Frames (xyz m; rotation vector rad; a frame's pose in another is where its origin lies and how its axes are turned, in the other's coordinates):
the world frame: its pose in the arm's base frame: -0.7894 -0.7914 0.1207 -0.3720 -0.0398 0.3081
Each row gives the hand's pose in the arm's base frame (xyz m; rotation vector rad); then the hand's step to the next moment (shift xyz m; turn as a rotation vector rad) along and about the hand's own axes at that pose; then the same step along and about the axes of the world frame.
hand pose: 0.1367 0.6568 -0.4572 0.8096 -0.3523 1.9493
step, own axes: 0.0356 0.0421 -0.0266 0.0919 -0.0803 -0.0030
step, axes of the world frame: -0.0502 0.0295 0.0190 0.0674 0.0613 0.0813
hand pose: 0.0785 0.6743 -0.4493 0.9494 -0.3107 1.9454
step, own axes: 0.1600 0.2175 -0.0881 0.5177 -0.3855 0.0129
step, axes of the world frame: -0.2471 0.0714 0.1204 0.3248 0.2988 0.4712
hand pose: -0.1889 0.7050 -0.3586 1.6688 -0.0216 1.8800
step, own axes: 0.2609 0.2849 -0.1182 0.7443 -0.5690 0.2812
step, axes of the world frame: -0.2529 -0.1108 0.2949 0.6675 0.2597 0.6662
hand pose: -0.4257 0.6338 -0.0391 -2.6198 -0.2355 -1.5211
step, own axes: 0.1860 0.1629 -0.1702 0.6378 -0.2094 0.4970
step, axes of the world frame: -0.0800 -0.2350 0.1687 0.7614 -0.0127 0.3433
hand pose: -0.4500 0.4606 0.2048 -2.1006 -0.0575 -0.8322
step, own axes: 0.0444 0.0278 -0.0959 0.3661 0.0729 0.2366
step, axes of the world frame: -0.0387 -0.1018 0.0088 0.4254 -0.1159 0.0306
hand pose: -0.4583 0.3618 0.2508 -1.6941 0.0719 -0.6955
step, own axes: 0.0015 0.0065 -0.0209 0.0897 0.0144 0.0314
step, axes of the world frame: -0.0126 -0.0149 -0.0100 0.0842 -0.0461 0.0058
